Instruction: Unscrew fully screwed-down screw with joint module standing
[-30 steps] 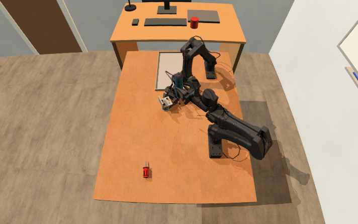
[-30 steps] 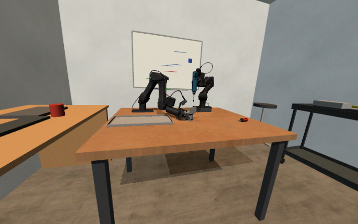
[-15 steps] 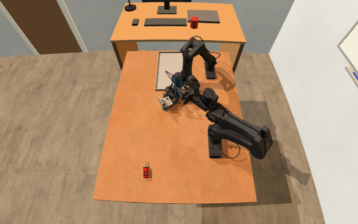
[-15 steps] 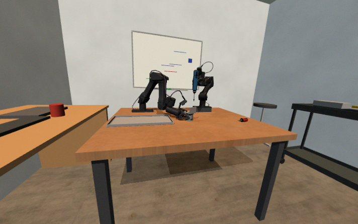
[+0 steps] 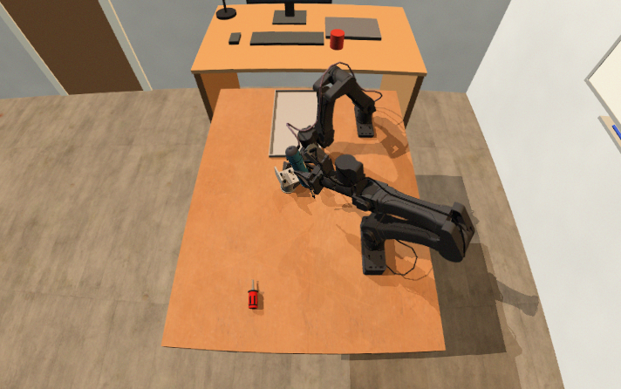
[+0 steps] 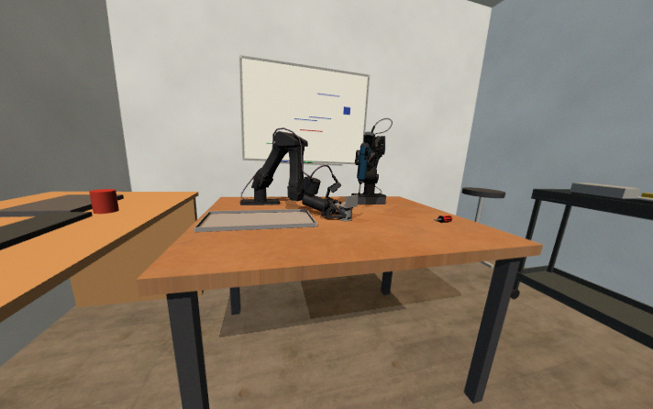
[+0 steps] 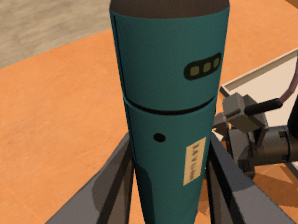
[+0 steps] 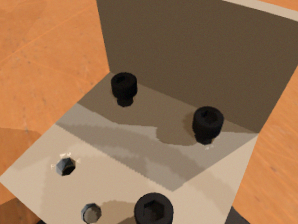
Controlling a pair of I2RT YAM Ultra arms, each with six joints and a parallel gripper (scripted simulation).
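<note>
The l-shaped bracket lies 5 cm above my right hand. From my right hand the other things lie so: small red screwdriver: 8 cm ahead, 43 cm to the left, 1 cm below; grey bit: 10 cm behind, 10 cm to the left, 10 cm above; grey tray: 36 cm to the right, 2 cm below.
</note>
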